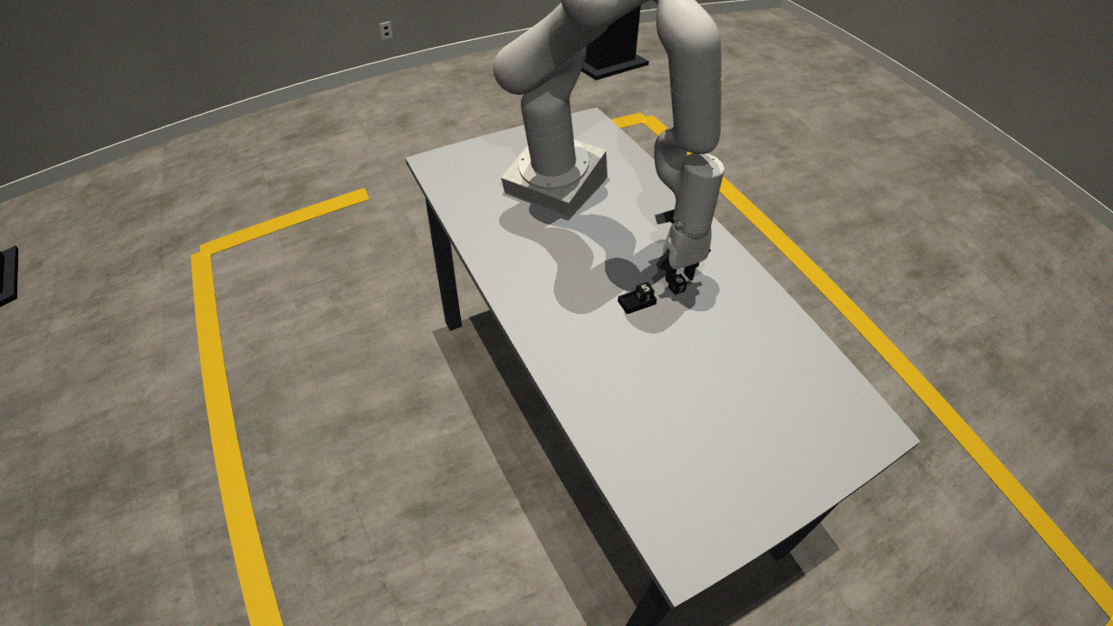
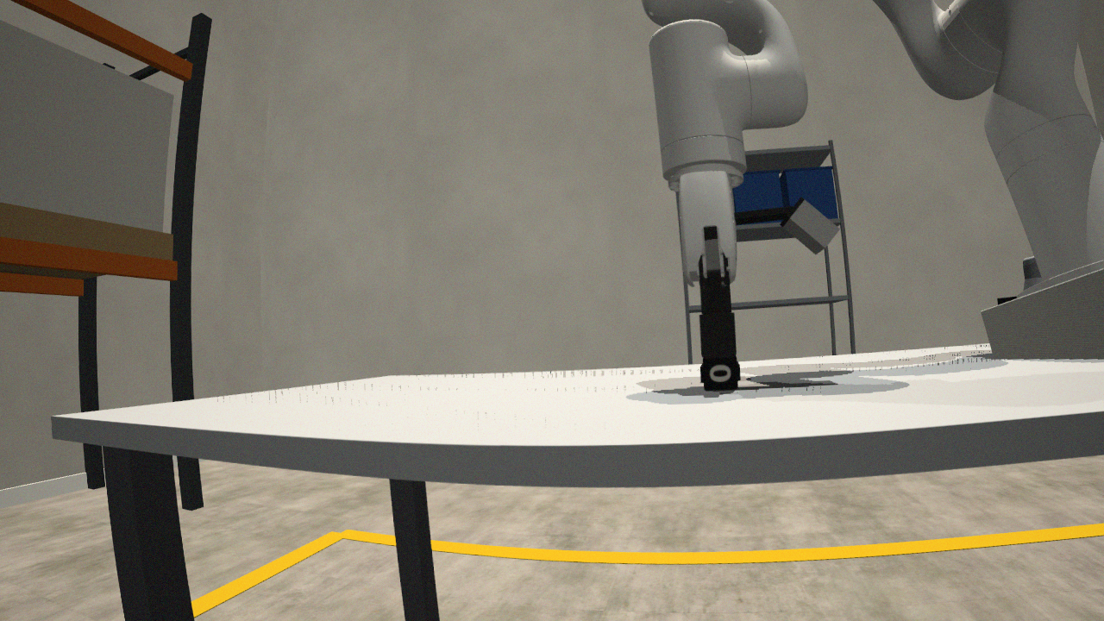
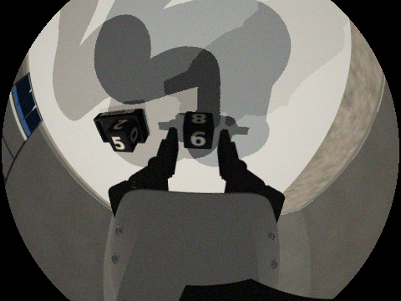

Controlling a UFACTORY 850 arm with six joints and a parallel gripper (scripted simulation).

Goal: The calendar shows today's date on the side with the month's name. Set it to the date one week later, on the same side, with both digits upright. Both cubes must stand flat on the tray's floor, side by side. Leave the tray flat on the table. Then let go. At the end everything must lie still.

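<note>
My hand is 30 mm above the black cube. From my hand the other things lie so: black tray (110 mm to the right, 40 mm below, 20 mm behind).
</note>
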